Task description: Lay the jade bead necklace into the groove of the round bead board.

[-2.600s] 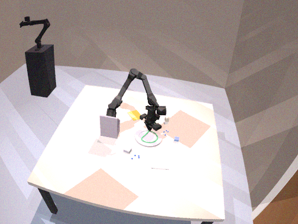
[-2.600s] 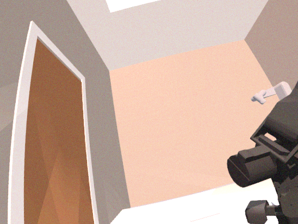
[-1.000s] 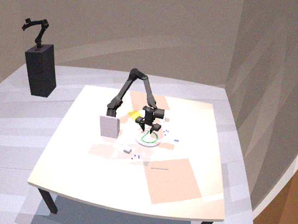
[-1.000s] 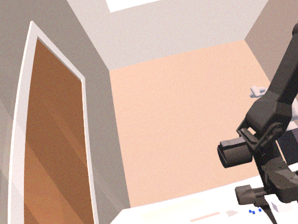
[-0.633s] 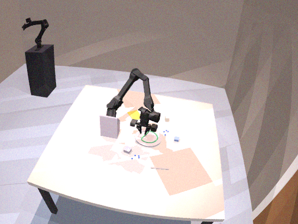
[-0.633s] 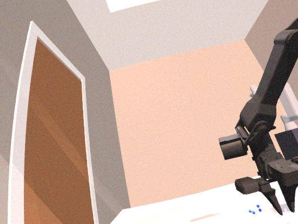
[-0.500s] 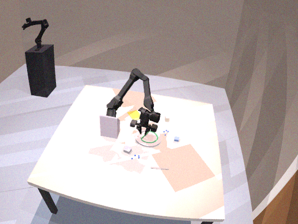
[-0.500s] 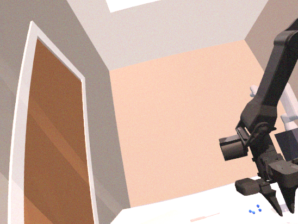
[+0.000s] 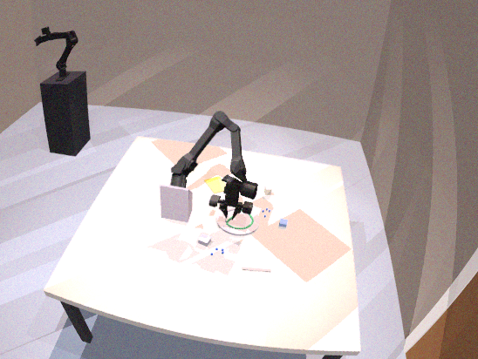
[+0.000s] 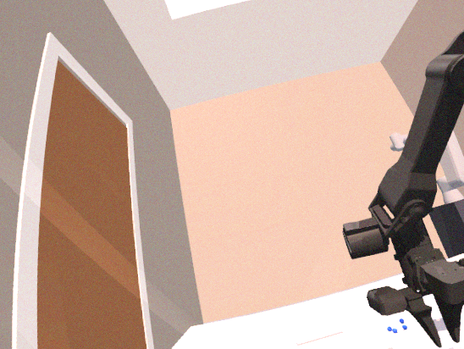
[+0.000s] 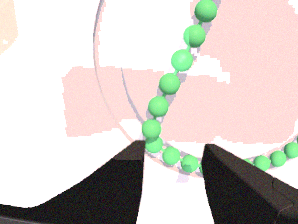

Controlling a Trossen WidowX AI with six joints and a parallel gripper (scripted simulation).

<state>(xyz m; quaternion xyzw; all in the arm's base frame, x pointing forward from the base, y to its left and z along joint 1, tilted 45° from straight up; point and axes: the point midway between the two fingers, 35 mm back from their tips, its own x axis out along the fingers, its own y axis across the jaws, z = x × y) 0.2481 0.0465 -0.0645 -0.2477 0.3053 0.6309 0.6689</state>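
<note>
Right now the round white bead board is 40 mm to the left of my gripper tip, 40 mm ahead of it and 30 mm below it. From my gripper tip the other things lie so: yellow sheet: 280 mm to the left, 100 mm behind, 40 mm below; then thin rod: 250 mm to the right, 150 mm ahead, 40 mm below; then blue block: 250 mm ahead, 60 mm to the left, 30 mm below.
</note>
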